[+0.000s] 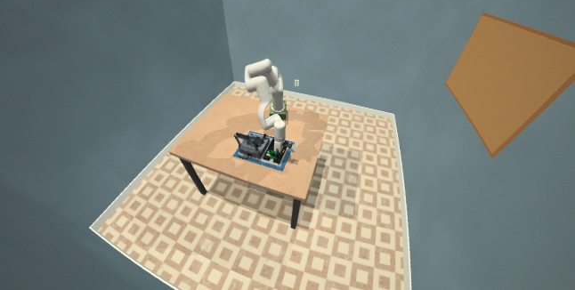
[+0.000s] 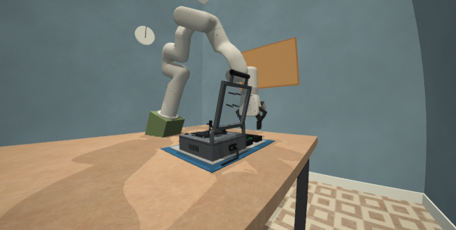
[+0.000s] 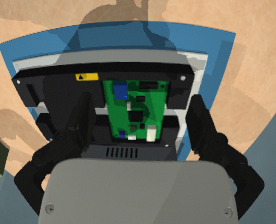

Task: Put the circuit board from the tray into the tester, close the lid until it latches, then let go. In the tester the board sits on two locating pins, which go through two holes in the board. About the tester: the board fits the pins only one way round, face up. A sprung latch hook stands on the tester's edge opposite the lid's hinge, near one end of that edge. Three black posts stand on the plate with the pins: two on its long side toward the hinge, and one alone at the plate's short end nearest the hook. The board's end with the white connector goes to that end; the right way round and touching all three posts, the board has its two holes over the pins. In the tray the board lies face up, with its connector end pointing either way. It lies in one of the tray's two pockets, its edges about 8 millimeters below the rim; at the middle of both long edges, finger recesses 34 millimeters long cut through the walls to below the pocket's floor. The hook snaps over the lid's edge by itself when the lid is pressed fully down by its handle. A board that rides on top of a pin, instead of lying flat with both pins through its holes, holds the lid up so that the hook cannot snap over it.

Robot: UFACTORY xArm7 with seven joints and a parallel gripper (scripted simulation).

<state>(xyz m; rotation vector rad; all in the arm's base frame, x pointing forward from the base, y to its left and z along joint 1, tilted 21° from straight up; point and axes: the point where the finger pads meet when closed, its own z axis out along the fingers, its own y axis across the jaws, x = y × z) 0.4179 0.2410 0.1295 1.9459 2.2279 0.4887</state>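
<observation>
My hand is 5 cm to the left of the green circuit board and 5 cm above it. The rest, counted from my hand: clear lid 11 cm ahead, 21 cm to the right, 12 cm above; grey tester 1 cm ahead, 18 cm to the right, 5 cm above.
</observation>
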